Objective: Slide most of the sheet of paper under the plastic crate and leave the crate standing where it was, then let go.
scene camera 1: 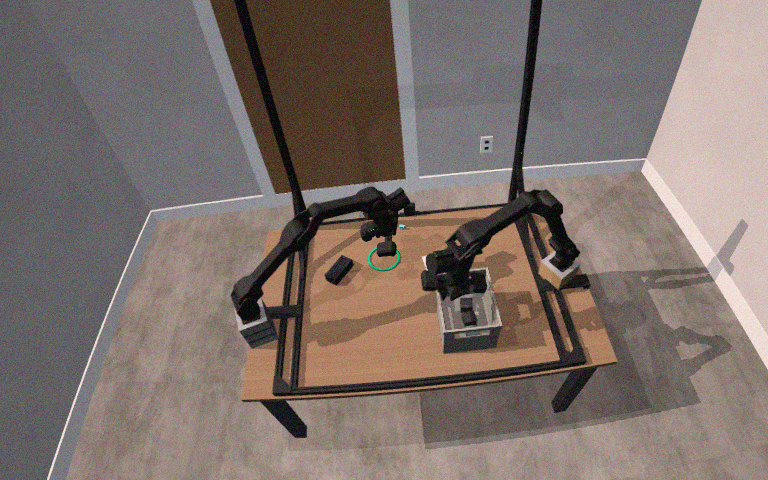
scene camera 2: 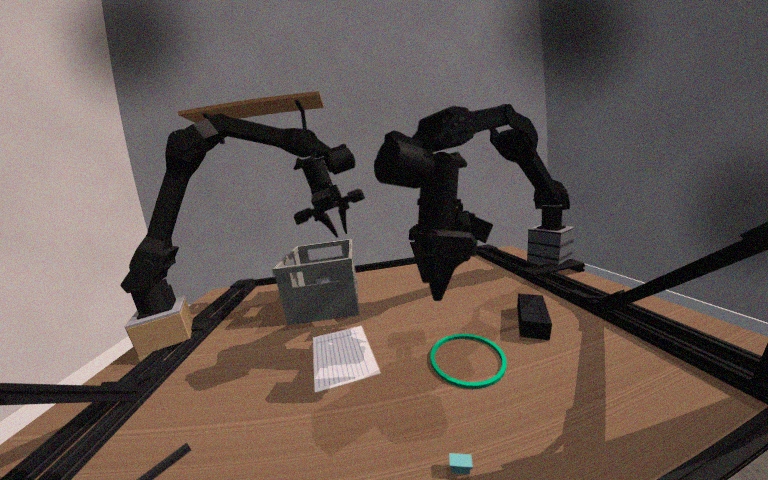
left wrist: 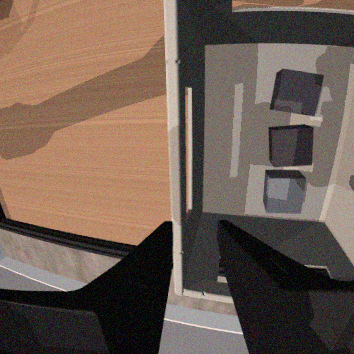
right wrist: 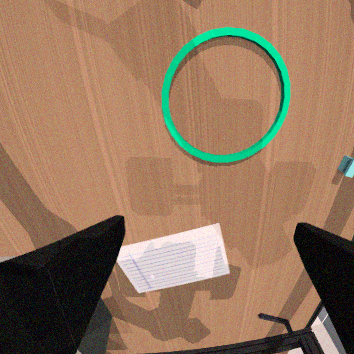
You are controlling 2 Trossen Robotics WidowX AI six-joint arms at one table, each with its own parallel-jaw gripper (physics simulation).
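The sheet of lined white paper [scene camera 2: 346, 357] [right wrist: 175, 261] lies flat on the table, a short gap in front of the crate in scene camera 2. The grey crate [scene camera 1: 470, 341] [scene camera 2: 320, 297] [left wrist: 173, 150] stands upright with several dark blocks [left wrist: 291, 146] inside. My left gripper [scene camera 2: 341, 233] [left wrist: 194, 228] is above the crate's rim, its fingers a little apart and empty; in the left wrist view the rim passes beneath the fingertips. My right gripper [scene camera 2: 437, 297] [right wrist: 210, 228] is wide open and empty, pointing down above the table, to the right of the paper in scene camera 2.
A green ring [scene camera 1: 369, 258] [scene camera 2: 433, 362] [right wrist: 166, 97] lies right of the paper in scene camera 2. A black block [scene camera 1: 339, 270] [scene camera 2: 534, 318] lies beyond it. A teal cube [scene camera 1: 402, 226] [scene camera 2: 460, 463] [right wrist: 347, 166] lies near the front in scene camera 2. Black frame rails edge the table.
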